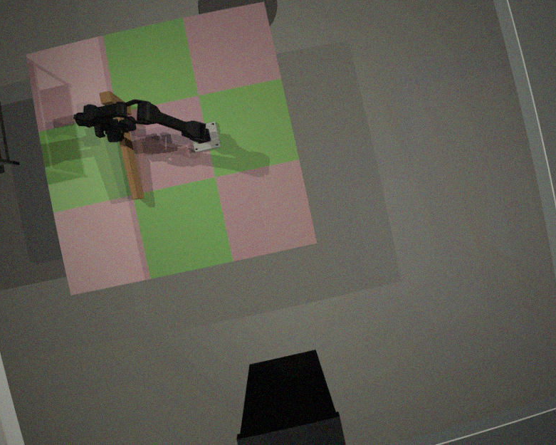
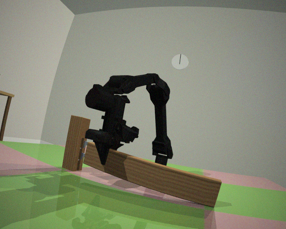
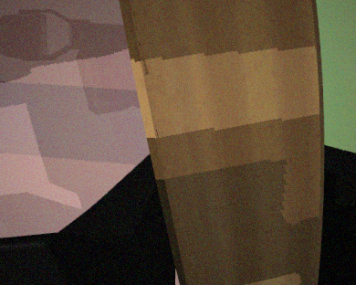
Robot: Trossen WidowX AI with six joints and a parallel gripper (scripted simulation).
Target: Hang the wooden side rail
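Right now my gripper tip is 12 cm to the left of the headboard post and 4 cm below it.
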